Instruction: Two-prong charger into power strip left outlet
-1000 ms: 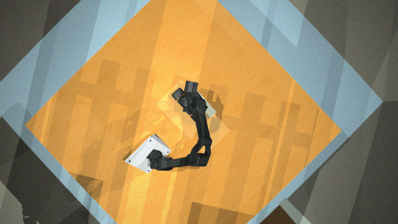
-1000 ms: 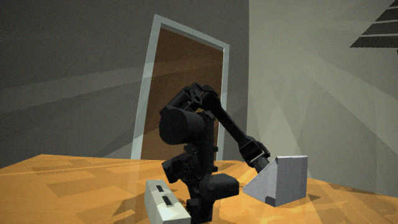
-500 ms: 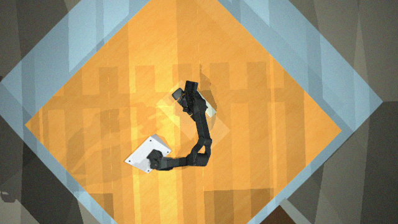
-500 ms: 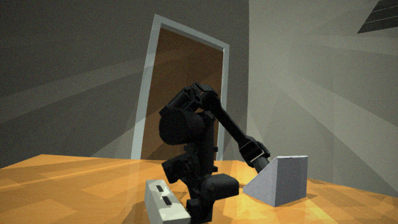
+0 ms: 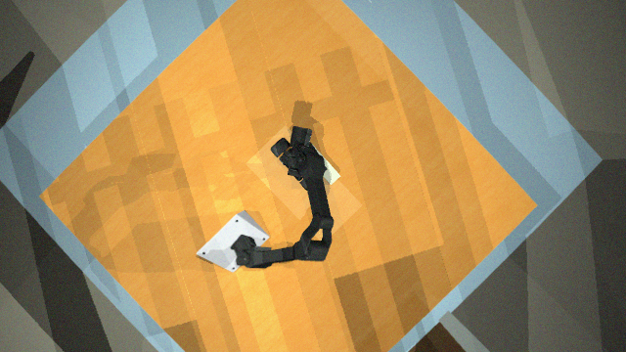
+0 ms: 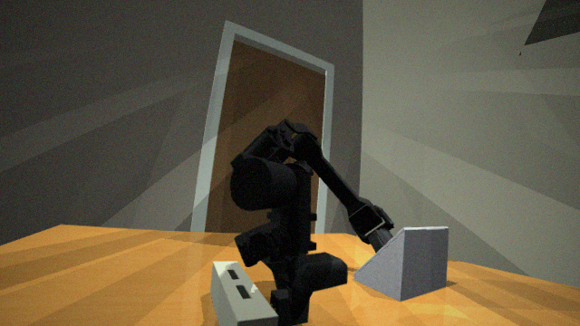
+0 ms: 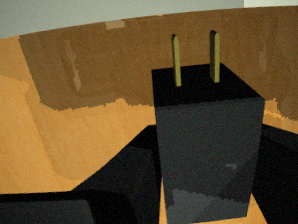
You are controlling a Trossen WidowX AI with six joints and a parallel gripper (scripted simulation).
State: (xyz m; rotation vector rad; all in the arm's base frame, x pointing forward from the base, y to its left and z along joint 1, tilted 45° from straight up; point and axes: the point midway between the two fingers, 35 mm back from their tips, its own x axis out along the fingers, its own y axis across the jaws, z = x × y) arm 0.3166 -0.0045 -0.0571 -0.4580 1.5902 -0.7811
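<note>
Right now the box-shaped charger is 2 cm ahead of my gripper tip and 1 cm above it.
</note>
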